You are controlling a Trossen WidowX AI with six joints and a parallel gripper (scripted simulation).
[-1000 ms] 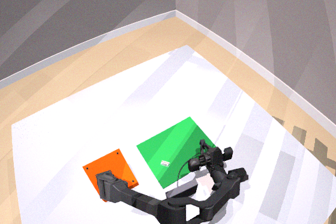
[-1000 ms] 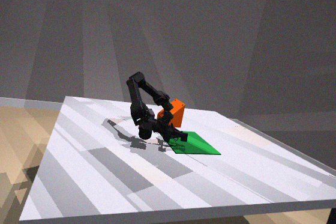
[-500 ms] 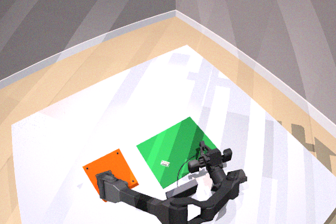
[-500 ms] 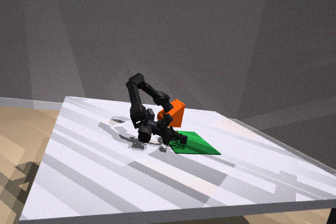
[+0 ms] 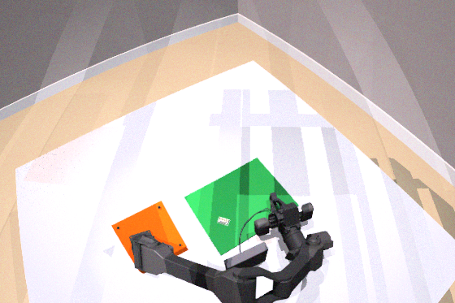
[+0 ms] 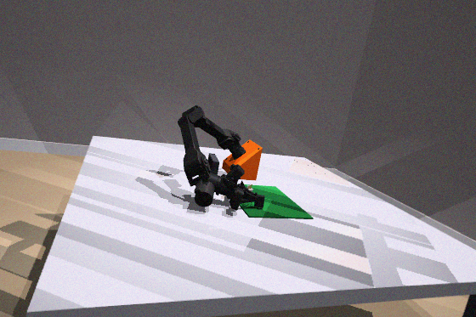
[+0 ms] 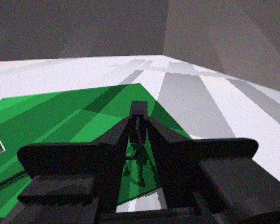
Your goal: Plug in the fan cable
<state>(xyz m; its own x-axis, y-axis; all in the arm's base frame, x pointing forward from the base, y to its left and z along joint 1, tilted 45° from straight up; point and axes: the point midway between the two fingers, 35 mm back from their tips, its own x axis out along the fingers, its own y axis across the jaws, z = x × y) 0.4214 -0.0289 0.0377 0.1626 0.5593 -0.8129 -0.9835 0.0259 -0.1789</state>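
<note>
The dark plug lies 1 cm below my gripper tip. Round my gripper tip: dark fan block 17 cm behind, 14 cm to the right, 2 cm above; green board 9 cm behind, 6 cm to the left, 5 cm below.
</note>
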